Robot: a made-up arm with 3 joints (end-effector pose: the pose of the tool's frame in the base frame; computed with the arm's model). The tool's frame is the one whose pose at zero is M.
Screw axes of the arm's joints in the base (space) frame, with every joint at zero. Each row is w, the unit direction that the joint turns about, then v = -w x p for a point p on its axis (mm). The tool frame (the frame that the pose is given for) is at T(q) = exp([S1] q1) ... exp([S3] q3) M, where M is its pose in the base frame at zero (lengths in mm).
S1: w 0 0 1 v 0.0 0.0 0.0
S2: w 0 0 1 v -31.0 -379.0 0.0
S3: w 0 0 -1 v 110.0 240.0 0.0
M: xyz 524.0 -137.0 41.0 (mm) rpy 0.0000 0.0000 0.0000 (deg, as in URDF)
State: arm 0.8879 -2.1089 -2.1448
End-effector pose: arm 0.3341 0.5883 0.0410 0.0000 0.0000 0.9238
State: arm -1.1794 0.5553 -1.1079
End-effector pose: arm 0.2209 -0.2368 0.0410 0.0000 0.0000 0.4838
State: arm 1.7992 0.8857 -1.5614
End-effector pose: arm -0.0478 0.1442 0.0410 0.0000 0.0000 -2.0369
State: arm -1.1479 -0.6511 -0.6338
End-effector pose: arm 0.1690 -0.4767 0.0410 0.0000 0.0000 -1.1652
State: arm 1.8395 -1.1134 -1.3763
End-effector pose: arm -0.2429 0.4808 0.0410 0.0000 0.0000 2.1024
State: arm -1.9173 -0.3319 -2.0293
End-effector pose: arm 0.1391 -0.2764 0.0410 0.0000 0.0000 -0.2199
